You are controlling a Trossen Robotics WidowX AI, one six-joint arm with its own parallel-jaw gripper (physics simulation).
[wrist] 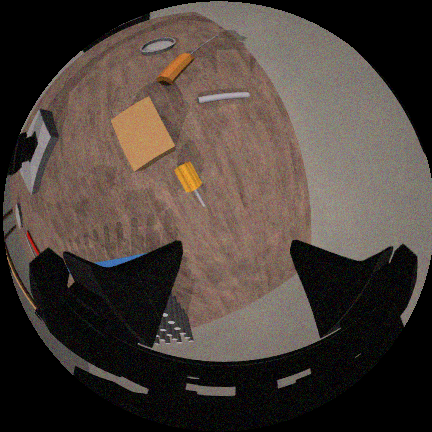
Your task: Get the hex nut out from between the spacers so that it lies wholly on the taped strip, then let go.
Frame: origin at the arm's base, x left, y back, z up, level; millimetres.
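Where they show: gripper, fingertip midpoint: [238, 247].
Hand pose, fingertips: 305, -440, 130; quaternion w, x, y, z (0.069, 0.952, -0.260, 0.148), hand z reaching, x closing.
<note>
Each offset is from my fingertips to the top centre of the thing, as dx, dy, dz. "pt": to the spot under its first point.
My gripper [238, 247] is open, with nothing between its wide-set black fingers, above the lower right part of the brown table. A cluster of upright dark posts with pale tops {pt -233, -224, -100} [180, 327], perhaps the spacers, shows at the bottom beside the left finger, which hides part of it. A blue piece {pt -236, -21, -194} [122, 260] shows partly behind the top of the left finger; I cannot tell whether it is the taped strip. The hex nut does not show in the wrist view.
A tan block {-21, +149, -136} [143, 134] lies left of centre, with a yellow-handled screwdriver {+2, +20, -163} [188, 177] beside it. Farther up are a grey rod {+150, +152, -178} [223, 97], an orange-handled tool {+168, +321, -158} [175, 68] and a round grey dish {+112, +420, -177} [158, 46]. A grey angular object [44, 150] stands at the left.
</note>
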